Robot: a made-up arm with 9 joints.
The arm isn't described. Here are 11 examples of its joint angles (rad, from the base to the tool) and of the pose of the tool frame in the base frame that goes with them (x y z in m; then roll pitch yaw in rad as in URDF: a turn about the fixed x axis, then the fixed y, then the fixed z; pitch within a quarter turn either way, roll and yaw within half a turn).
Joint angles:
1: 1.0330 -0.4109 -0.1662 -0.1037 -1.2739 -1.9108 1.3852 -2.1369 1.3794
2: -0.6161 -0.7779 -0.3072 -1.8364 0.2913 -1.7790 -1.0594 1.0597 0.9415
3: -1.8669 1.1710 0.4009 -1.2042 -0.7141 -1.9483 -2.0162 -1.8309 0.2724
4: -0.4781 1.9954 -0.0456 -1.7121 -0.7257 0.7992 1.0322 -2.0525 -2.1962
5: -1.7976 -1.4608 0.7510 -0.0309 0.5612 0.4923 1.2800 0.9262 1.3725
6: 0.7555 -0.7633 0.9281 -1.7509 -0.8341 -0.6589 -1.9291 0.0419 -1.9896
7: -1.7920 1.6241 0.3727 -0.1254 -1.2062 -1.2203 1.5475 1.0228 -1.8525
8: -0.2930 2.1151 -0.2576 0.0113 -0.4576 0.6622 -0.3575 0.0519 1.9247
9: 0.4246 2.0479 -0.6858 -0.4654 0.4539 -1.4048 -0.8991 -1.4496 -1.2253
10: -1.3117 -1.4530 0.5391 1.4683 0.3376 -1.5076 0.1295 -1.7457 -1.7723
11: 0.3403 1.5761 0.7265 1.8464 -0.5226 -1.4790 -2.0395 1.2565 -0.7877
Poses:
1: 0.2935 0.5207 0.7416 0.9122 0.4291 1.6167
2: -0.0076 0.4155 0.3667 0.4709 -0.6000 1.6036
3: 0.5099 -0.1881 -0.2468 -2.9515 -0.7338 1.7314
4: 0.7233 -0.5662 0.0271 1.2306 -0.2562 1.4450
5: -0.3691 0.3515 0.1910 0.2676 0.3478 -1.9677
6: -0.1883 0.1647 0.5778 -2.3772 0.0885 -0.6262
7: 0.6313 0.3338 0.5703 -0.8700 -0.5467 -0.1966
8: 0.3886 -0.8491 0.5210 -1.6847 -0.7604 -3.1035
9: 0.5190 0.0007 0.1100 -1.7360 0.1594 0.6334
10: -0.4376 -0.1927 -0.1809 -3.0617 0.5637 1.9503
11: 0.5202 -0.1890 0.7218 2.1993 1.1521 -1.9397
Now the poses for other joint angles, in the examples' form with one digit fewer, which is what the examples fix.
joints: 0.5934 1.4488 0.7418 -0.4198 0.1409 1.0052 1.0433 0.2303 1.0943
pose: 0.793 -0.040 0.485 -0.760 1.158 0.952
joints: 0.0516 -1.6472 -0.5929 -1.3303 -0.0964 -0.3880 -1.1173 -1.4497 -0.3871
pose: -0.571 -0.158 0.447 -0.862 0.322 2.399
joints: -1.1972 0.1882 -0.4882 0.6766 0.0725 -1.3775 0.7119 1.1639 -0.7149
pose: 0.111 -0.409 -0.470 2.249 -0.106 -1.247
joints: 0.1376 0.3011 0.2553 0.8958 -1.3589 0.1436 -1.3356 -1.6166 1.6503
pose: 0.706 -0.280 0.566 -1.157 -0.171 2.583
